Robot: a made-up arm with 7 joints. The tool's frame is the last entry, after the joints. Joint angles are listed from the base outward.
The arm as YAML. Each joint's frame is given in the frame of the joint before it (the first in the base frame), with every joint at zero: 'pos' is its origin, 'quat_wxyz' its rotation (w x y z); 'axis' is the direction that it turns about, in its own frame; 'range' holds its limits. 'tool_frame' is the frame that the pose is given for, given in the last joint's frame.
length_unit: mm
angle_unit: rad
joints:
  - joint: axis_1
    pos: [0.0, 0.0, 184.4]
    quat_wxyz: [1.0, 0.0, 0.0, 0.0]
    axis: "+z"
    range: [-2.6, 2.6]
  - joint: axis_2
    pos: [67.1, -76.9, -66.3]
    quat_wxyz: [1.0, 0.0, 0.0, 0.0]
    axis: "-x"
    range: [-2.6, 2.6]
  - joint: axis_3
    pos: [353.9, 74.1, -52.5]
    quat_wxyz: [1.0, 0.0, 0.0, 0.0]
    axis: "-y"
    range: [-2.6, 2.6]
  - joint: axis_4
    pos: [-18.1, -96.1, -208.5]
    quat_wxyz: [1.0, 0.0, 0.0, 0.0]
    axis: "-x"
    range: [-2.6, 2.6]
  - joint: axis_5
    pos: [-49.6, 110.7, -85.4]
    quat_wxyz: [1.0, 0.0, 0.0, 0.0]
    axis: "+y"
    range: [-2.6, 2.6]
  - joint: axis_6
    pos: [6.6, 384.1, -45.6]
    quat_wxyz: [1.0, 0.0, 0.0, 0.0]
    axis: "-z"
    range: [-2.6, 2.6]
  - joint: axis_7
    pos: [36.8, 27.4, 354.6]
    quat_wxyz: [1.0, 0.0, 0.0, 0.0]
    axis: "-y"
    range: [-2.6, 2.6]
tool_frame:
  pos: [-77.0, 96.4, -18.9]
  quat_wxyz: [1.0, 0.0, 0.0, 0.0]
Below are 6 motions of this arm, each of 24 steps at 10 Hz.
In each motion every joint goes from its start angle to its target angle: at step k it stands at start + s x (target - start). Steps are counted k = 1, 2, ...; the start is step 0. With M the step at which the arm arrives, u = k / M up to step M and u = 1 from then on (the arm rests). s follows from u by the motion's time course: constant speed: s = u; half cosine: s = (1 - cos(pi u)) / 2; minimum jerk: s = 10 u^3 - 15 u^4 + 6 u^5.
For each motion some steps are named. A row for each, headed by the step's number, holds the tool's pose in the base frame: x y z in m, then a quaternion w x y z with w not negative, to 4 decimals.
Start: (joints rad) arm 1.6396 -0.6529 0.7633 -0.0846 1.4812 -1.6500 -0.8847
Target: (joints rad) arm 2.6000 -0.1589 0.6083 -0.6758 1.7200 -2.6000 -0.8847
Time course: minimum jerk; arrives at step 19
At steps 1, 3, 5, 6, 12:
1: -0.2760 0.6791 0.4267 0.3305 0.0827 -0.1961 -0.9195
3: -0.2941 0.6697 0.4214 0.3598 0.0825 -0.1863 -0.9105
5: -0.3463 0.6398 0.4053 0.4454 0.0791 -0.1583 -0.8777
6: -0.3848 0.6151 0.3929 0.5083 0.0739 -0.1385 -0.8467
12: -0.6480 0.3335 0.2881 0.8971 -0.0428 -0.0481 -0.4371

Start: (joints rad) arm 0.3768 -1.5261 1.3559 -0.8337 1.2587 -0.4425 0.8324
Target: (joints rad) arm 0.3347 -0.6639 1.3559 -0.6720 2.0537 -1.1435 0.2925
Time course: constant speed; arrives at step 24
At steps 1, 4, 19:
1: 0.2593 -0.1073 0.4931 0.2817 0.8171 -0.4677 0.1850
4: 0.2655 -0.0668 0.5147 0.3151 0.7850 -0.4369 0.3060
19: 0.3269 0.1961 0.5565 0.3795 0.5249 -0.1131 0.7534

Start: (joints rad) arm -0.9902 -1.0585 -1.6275 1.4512 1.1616 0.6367 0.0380
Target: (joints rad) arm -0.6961 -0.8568 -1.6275 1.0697 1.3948 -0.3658 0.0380
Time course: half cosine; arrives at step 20
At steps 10, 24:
10: -0.1093 0.4208 0.1447 0.5418 -0.2071 0.7768 0.2451
24: -0.0527 0.4086 0.2033 0.3375 0.0113 0.8686 0.3626

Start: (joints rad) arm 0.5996 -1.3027 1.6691 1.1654 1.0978 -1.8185 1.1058
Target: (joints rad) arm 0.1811 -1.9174 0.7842 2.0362 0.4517 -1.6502 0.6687
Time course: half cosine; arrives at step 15
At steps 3, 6, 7, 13, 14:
3: 0.9111 0.5103 0.3763 0.6554 0.5731 -0.4646 0.1613
6: 0.9353 0.5533 0.2912 0.7576 0.5352 -0.3323 0.1709
7: 0.9297 0.5736 0.2671 0.7872 0.5189 -0.2766 0.1860
13: 0.7920 0.6607 0.2544 0.8445 0.4089 -0.0464 0.3427
14: 0.7783 0.6636 0.2586 0.8442 0.3992 -0.0364 0.3558

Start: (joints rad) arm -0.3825 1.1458 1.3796 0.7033 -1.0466 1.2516 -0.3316
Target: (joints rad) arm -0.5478 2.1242 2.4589 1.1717 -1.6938 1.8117 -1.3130
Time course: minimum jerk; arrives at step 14
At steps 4, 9, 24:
4: 0.7020 -0.6390 -0.4620 0.5315 -0.1176 -0.7708 0.3311
9: 0.9239 -0.7465 -0.1300 0.5108 -0.1398 -0.3477 0.7737
24: 0.9948 -0.6375 -0.0942 0.4247 -0.1724 -0.1415 0.8774

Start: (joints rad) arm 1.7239 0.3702 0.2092 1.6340 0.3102 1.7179 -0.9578
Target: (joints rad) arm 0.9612 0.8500 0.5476 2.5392 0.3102 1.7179 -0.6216
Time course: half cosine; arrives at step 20
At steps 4, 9, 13, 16, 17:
4: 0.2018 0.7791 -0.5942 0.8048 0.2040 -0.5376 -0.1472
9: 0.6347 0.7420 -0.4460 0.5862 0.1919 -0.7476 -0.2463
13: 0.9438 0.5644 -0.2205 0.3313 0.1378 -0.8871 -0.2903
16: 1.0537 0.4232 -0.0670 0.1712 0.0952 -0.9368 -0.2899
17: 1.0708 0.3889 -0.0305 0.1337 0.0848 -0.9448 -0.2870

